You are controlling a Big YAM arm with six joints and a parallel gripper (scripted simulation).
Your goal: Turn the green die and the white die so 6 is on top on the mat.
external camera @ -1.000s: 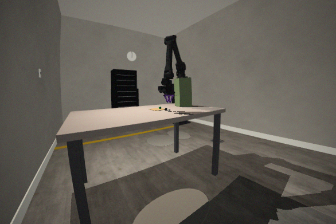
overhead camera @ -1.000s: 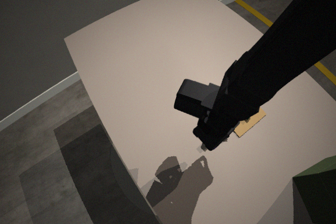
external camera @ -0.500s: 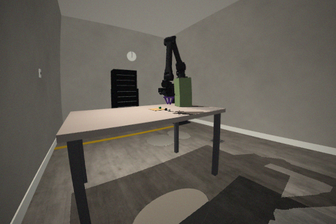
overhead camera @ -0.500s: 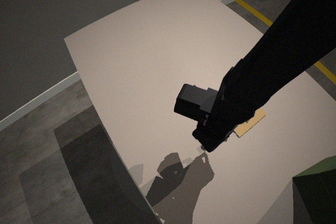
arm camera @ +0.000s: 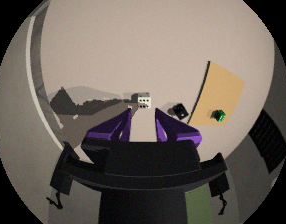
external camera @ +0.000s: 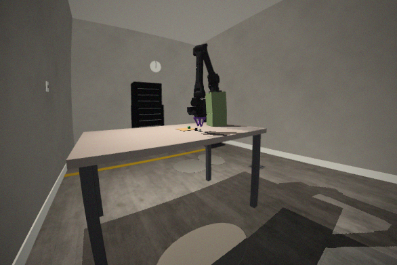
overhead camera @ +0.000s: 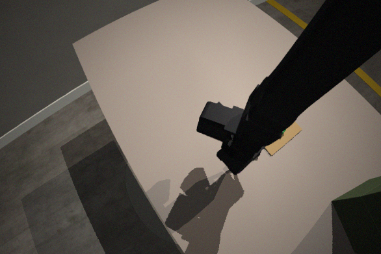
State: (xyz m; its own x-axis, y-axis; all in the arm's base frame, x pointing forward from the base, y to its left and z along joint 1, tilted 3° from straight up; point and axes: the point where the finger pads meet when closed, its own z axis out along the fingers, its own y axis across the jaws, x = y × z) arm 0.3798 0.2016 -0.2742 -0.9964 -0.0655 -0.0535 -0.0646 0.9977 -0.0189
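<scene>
Right now my hand is 4 cm above the white die. From my hand the other things lie so: black die: 2 cm behind, 7 cm to the right, 4 cm below; tan mat: 1 cm ahead, 17 cm to the right, 5 cm below; green die: 2 cm behind, 18 cm to the right, 4 cm below.
</scene>
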